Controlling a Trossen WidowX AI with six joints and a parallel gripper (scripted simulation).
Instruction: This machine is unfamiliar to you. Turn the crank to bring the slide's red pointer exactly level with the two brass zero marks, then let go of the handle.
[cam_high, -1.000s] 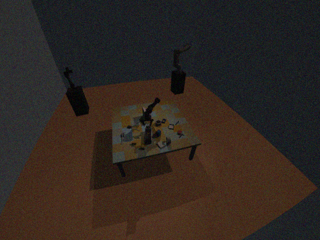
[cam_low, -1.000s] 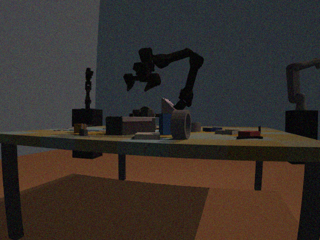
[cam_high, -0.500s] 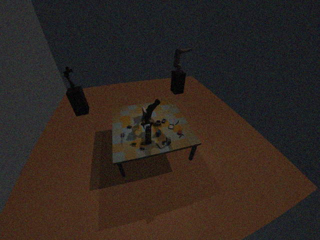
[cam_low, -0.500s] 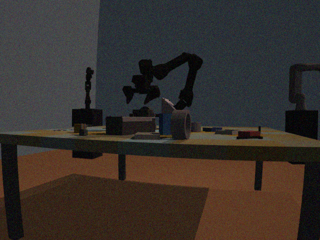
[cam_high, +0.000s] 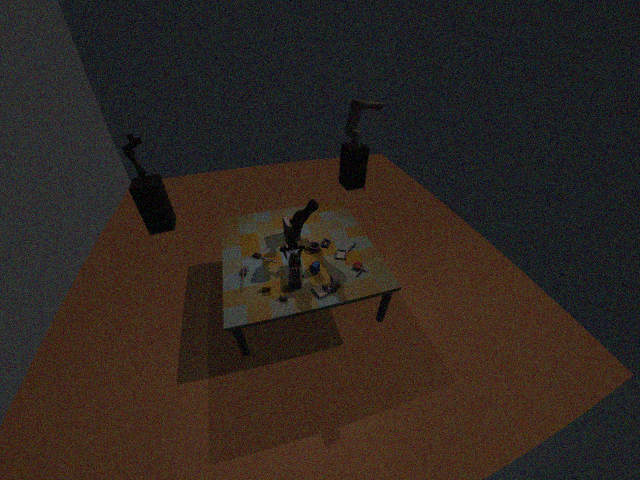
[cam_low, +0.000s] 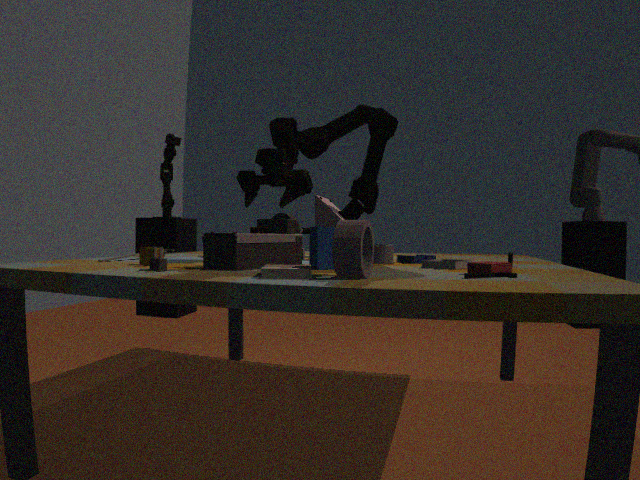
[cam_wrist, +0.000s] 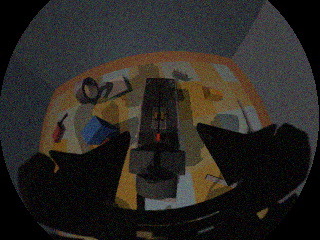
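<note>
Now: the red pointer 1 cm to the left of my gripper tip and 6 cm below it. The rest, counted from my gripper tip: blue block 5 cm ahead, 16 cm to the left, 9 cm below; then yellow block 9 cm ahead, 24 cm to the right, 12 cm below; then dark crank handle 12 cm behind, 8 cm to the left, 6 cm below.
</note>
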